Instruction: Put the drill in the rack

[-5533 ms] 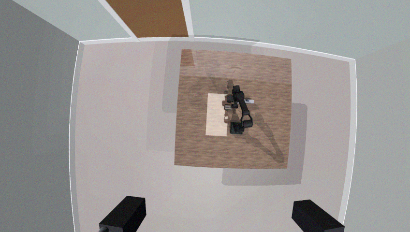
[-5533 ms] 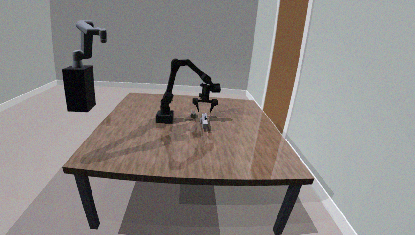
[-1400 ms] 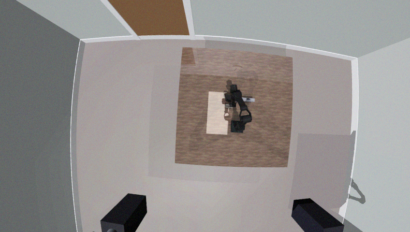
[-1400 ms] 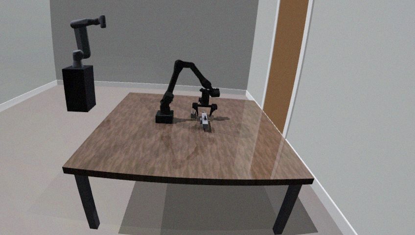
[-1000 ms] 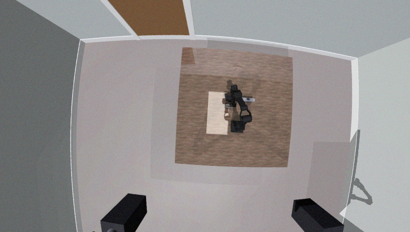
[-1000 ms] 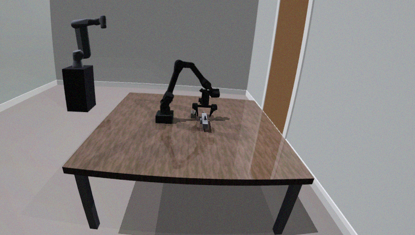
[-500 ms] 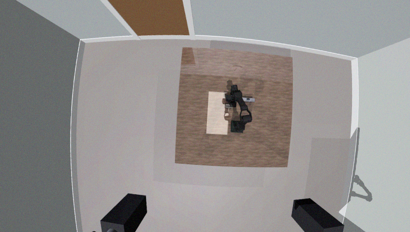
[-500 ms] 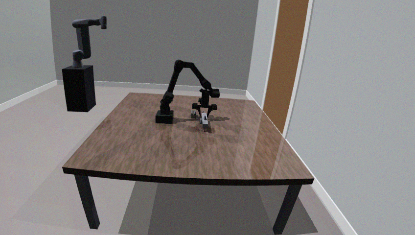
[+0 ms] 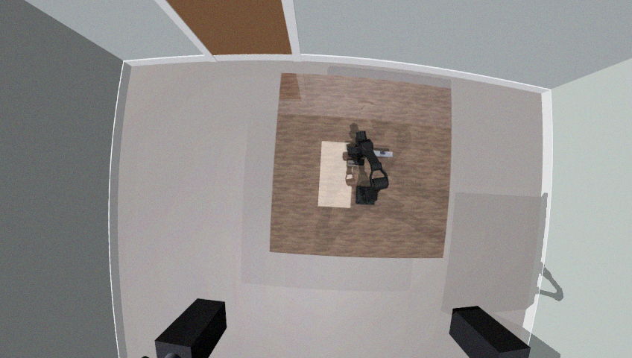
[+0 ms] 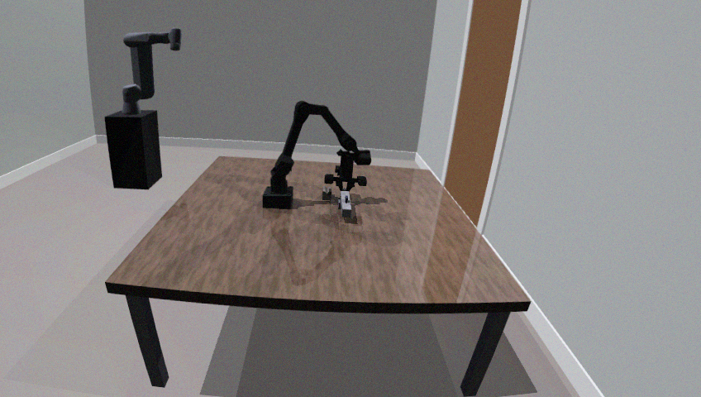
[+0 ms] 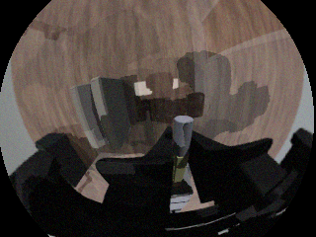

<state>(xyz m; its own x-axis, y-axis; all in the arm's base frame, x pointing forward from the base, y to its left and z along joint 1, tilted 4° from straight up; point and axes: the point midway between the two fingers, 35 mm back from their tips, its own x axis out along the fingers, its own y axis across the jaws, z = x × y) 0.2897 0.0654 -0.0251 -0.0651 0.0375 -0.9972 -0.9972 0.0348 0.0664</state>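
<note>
Now: the drill 4 cm to the right of my gripper tip and 3 cm above it. Round my gripper tip: grey slatted rack: 8 cm behind, 3 cm to the left.
</note>
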